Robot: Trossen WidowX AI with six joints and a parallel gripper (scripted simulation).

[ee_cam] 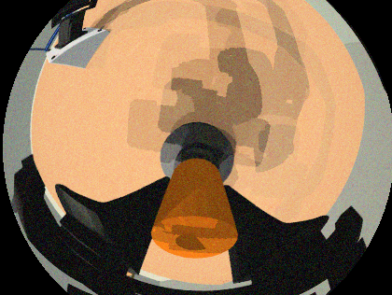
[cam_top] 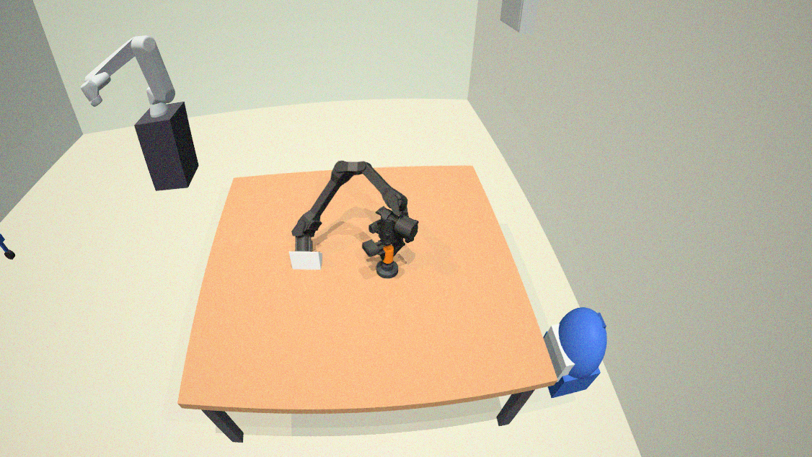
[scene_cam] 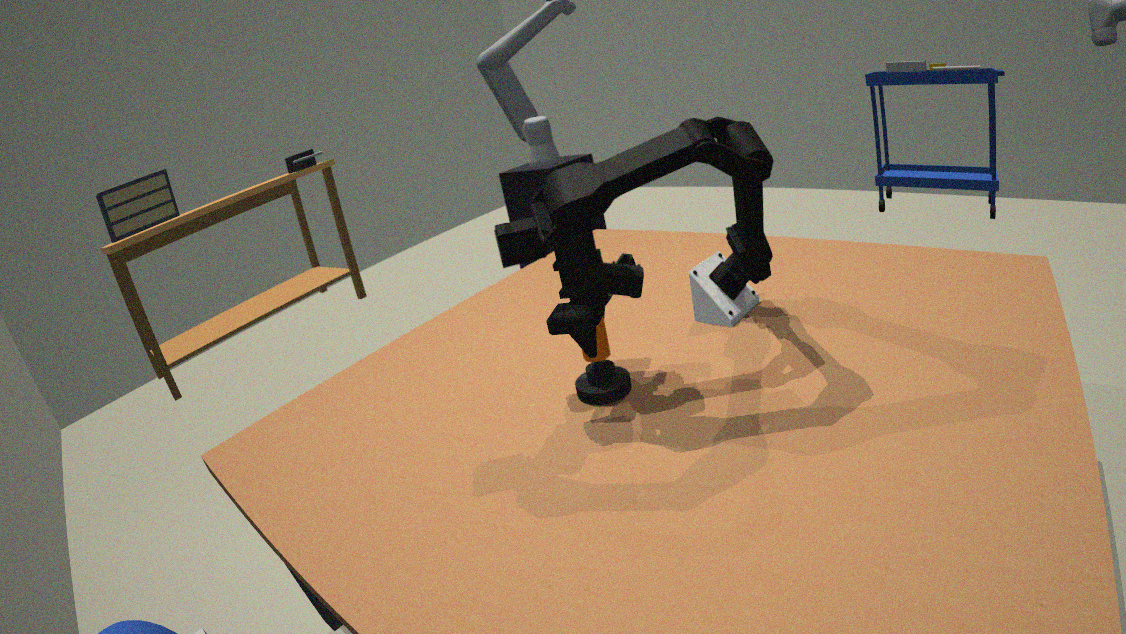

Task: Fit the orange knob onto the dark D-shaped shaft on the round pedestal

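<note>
Right now the orange knob is 2 cm above my gripper tip. Also, from my gripper tip: dark round pedestal 4 cm below.
</note>
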